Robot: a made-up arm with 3 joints. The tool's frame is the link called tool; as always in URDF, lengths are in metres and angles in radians. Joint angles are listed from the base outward. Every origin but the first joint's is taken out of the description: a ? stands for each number. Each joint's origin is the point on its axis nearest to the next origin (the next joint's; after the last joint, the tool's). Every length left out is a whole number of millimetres.
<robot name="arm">
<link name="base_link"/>
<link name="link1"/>
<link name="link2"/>
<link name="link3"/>
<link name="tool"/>
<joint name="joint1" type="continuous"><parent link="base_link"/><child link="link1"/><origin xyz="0.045 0 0.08" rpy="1.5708 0 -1.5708"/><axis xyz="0 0 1"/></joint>
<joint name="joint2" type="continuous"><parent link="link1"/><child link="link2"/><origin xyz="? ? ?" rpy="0 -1.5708 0"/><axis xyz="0 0 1"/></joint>
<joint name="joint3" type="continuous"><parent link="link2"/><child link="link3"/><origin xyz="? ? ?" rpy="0 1.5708 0"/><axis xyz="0 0 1"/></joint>
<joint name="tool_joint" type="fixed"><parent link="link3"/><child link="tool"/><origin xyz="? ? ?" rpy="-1.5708 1.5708 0"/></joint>
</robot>
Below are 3 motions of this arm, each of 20 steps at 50 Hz.
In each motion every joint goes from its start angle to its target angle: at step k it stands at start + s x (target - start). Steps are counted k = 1, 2, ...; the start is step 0. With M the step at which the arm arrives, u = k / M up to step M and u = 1 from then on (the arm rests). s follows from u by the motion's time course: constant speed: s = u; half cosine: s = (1 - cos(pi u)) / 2; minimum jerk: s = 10 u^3 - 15 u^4 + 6 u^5.
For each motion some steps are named. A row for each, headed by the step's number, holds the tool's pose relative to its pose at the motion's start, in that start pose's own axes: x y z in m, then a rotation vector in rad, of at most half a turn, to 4 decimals.
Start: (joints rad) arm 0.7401 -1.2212 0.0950
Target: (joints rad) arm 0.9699 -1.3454 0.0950
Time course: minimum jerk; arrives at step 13
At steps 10, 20:
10: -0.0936 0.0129 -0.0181 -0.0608 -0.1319 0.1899
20: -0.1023 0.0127 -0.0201 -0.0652 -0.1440 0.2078

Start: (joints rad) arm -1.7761 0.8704 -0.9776
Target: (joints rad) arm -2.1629 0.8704 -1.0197
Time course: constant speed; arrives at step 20
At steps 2, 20:
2: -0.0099 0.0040 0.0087 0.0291 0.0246 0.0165
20: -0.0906 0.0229 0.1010 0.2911 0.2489 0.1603

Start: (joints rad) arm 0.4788 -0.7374 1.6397
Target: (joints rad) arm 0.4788 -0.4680 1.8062
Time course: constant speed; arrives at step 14
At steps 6, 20:
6: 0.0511 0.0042 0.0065 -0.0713 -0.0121 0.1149
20: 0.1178 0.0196 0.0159 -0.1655 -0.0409 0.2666

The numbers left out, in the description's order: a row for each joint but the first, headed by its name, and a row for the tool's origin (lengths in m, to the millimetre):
joint2: -0.359 -0.023 0
joint3: -0.027 0.358 0
tool: 0.084 -0.029 0

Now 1 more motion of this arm.
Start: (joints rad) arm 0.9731 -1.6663 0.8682
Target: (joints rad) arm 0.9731 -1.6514 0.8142
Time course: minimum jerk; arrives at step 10
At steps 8, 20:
8: 0.0056 0.0019 -0.0045 0.0509 0.0093 0.0105
20: 0.0059 0.0020 -0.0048 0.0540 0.0099 0.0111

